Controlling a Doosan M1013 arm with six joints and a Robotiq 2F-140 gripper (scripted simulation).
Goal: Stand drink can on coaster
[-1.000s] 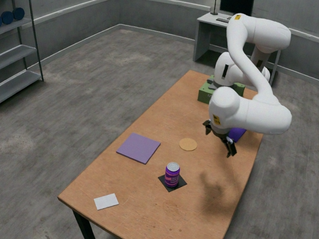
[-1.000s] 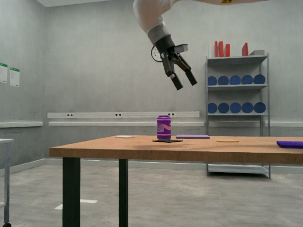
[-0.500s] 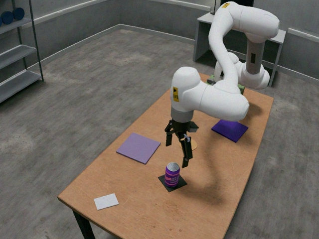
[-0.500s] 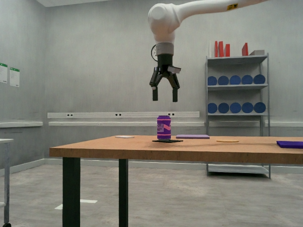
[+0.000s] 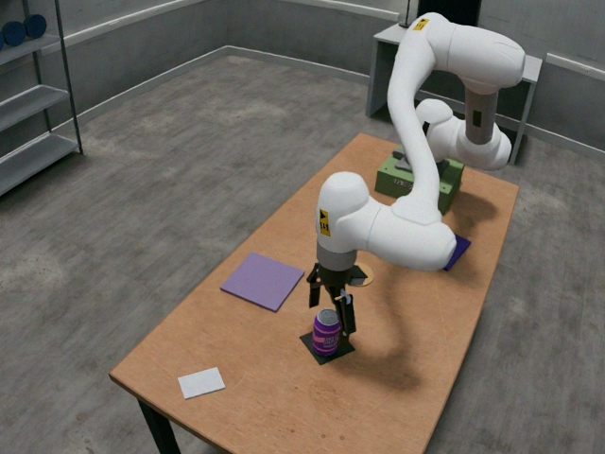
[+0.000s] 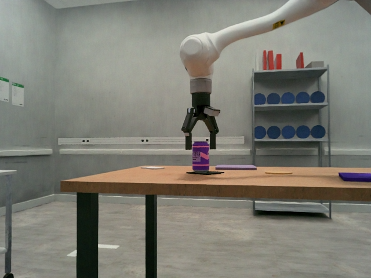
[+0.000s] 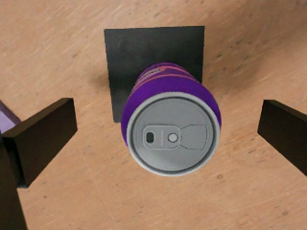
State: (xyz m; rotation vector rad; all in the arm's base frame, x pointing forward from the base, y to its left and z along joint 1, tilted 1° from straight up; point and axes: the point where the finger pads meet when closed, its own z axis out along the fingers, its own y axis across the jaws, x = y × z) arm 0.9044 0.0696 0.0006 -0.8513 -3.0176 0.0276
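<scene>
Now: hand 4 cm above the purple drink can. From my hand the other things lie so: round cork coaster (30 cm behind, 10 cm below, 6 cm to the right); light purple square mat (28 cm to the right, 12 cm behind, 10 cm below); black square coaster (10 cm below, 2 cm behind).
</scene>
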